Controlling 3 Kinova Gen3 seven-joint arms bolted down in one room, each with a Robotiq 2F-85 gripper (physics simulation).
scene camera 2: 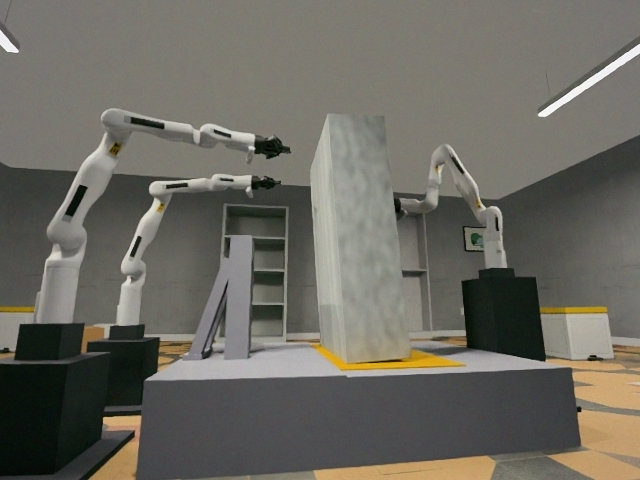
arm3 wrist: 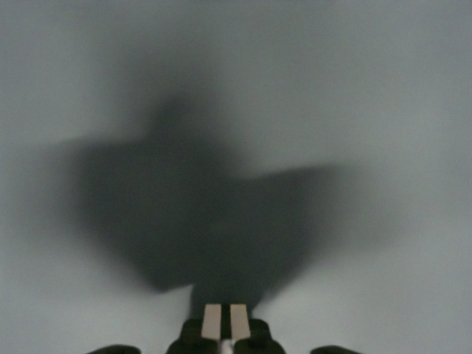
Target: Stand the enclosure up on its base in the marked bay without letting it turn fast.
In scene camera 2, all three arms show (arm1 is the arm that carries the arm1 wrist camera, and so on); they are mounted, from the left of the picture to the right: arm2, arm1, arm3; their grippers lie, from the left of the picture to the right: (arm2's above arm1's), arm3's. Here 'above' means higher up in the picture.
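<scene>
The enclosure (arm3 wrist: pixel 400 100) (scene camera 2: pixel 364 232), a tall pale grey box, stands almost upright, leaning slightly left, over the yellow marked bay (scene camera 2: pixel 439 360). A thin dark gap shows under its lower right edge. The arm3 gripper (arm3 wrist: pixel 225 321) (scene camera 2: pixel 398 206) is shut, at the enclosure's right side; its fingertips are hidden in the scene view. In the wrist view the grey face fills the background, with a dark shadow; contact cannot be told. The arm2 gripper (scene camera 2: pixel 288 150) and, below it, the arm1 gripper (scene camera 2: pixel 279 182) look shut and point at the enclosure's left side, apart from it.
A grey A-shaped support (scene camera 2: pixel 238 299) stands left of the enclosure on the low grey platform (scene camera 2: pixel 356 418). Black pedestals (scene camera 2: pixel 51 413) (scene camera 2: pixel 124 372) (scene camera 2: pixel 501 315) carry the arms. A shelf unit (scene camera 2: pixel 285 273) stands behind, and a white yellow-topped cabinet (scene camera 2: pixel 578 335) is at right.
</scene>
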